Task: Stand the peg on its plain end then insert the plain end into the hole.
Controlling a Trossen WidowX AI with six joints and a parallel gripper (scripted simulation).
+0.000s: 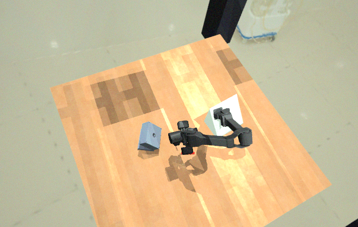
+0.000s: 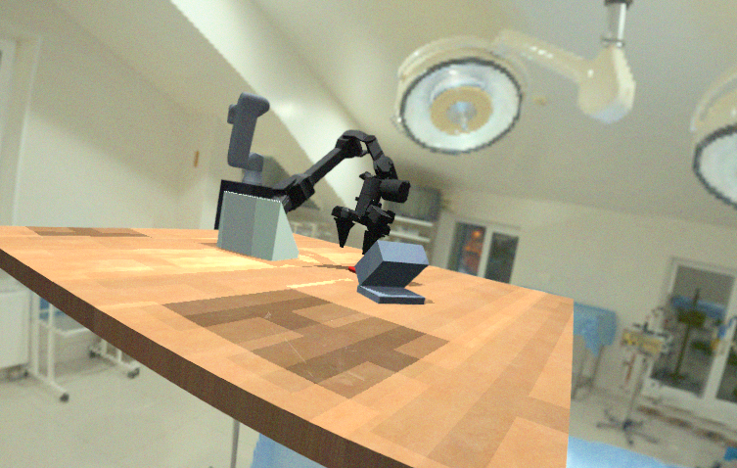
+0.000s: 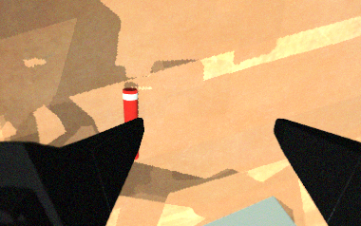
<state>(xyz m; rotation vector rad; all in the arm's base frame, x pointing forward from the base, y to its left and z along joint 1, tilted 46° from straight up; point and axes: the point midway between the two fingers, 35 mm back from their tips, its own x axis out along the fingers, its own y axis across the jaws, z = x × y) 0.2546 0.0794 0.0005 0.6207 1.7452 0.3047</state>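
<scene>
The red peg lies 1 cm ahead of my gripper tip, 6 cm to the left of it and 6 cm below it. From my gripper tip the other things lie so: blue-grey sloped panel (16 cm ahead, 10 cm to the right).
</scene>
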